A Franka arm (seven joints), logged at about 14 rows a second.
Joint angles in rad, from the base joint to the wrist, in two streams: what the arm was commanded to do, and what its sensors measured. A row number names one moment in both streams.
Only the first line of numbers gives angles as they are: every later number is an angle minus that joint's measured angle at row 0.
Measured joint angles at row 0: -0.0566, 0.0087, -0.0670, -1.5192, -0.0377, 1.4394, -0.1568
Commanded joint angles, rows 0 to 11: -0.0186, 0.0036, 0.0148, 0.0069, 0.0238, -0.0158, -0.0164; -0.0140, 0.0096, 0.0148, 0.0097, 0.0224, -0.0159, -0.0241; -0.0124, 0.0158, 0.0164, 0.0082, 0.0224, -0.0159, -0.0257; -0.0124, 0.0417, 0.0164, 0.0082, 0.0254, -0.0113, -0.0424; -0.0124, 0.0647, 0.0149, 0.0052, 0.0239, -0.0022, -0.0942; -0.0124, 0.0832, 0.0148, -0.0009, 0.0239, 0.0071, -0.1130; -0.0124, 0.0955, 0.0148, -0.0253, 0.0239, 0.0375, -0.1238; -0.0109, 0.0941, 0.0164, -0.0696, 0.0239, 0.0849, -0.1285; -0.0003, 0.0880, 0.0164, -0.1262, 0.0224, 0.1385, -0.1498; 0.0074, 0.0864, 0.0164, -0.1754, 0.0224, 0.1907, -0.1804; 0.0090, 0.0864, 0.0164, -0.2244, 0.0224, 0.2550, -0.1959; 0.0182, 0.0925, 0.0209, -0.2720, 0.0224, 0.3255, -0.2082
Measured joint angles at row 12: 0.0073, 0.1177, 0.0171, -0.1724, 0.0113, 0.2285, -0.1703
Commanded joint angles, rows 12 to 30: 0.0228, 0.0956, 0.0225, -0.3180, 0.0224, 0.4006, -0.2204; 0.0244, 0.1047, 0.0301, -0.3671, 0.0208, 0.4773, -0.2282; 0.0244, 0.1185, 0.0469, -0.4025, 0.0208, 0.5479, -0.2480; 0.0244, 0.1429, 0.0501, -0.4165, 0.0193, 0.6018, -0.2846; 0.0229, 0.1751, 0.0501, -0.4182, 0.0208, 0.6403, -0.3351; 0.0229, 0.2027, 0.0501, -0.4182, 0.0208, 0.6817, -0.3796; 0.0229, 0.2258, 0.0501, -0.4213, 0.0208, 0.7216, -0.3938; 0.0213, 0.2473, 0.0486, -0.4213, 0.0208, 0.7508, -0.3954; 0.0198, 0.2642, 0.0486, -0.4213, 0.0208, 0.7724, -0.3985; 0.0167, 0.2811, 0.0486, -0.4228, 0.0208, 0.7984, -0.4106; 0.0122, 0.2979, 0.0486, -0.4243, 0.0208, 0.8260, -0.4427; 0.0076, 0.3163, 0.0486, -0.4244, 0.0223, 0.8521, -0.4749; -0.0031, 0.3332, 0.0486, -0.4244, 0.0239, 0.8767, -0.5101; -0.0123, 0.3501, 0.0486, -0.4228, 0.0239, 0.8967, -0.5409; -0.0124, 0.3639, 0.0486, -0.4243, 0.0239, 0.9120, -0.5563; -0.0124, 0.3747, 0.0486, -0.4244, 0.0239, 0.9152, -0.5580; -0.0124, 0.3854, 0.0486, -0.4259, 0.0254, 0.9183, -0.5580; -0.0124, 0.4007, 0.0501, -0.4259, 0.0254, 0.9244, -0.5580; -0.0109, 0.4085, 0.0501, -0.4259, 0.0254, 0.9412, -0.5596
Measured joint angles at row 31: -0.0071, 0.3920, 0.0454, -0.4257, 0.0115, 0.9091, -0.5347
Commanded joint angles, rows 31 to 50: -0.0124, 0.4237, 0.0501, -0.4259, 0.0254, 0.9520, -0.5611; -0.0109, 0.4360, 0.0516, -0.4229, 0.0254, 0.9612, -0.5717; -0.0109, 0.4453, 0.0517, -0.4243, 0.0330, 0.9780, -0.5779; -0.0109, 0.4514, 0.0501, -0.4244, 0.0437, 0.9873, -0.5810; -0.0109, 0.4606, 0.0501, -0.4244, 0.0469, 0.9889, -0.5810; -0.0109, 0.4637, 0.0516, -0.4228, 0.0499, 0.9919, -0.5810; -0.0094, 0.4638, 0.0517, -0.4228, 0.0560, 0.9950, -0.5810; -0.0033, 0.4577, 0.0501, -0.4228, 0.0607, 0.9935, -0.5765; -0.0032, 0.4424, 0.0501, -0.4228, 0.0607, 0.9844, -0.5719; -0.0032, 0.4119, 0.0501, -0.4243, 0.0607, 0.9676, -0.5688; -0.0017, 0.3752, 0.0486, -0.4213, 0.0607, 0.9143, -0.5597; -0.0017, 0.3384, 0.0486, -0.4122, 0.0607, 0.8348, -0.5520; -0.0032, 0.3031, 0.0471, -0.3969, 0.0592, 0.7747, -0.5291; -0.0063, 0.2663, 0.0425, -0.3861, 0.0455, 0.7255, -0.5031; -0.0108, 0.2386, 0.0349, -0.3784, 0.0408, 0.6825, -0.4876; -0.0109, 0.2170, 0.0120, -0.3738, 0.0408, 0.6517, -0.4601; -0.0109, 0.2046, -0.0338, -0.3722, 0.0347, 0.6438, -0.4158; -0.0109, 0.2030, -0.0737, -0.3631, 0.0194, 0.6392, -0.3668; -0.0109, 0.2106, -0.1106, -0.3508, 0.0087, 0.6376, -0.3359; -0.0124, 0.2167, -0.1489, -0.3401, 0.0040, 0.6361, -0.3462
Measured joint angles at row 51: -0.0096, 0.2000, -0.0925, -0.3638, 0.0241, 0.6508, -0.3829
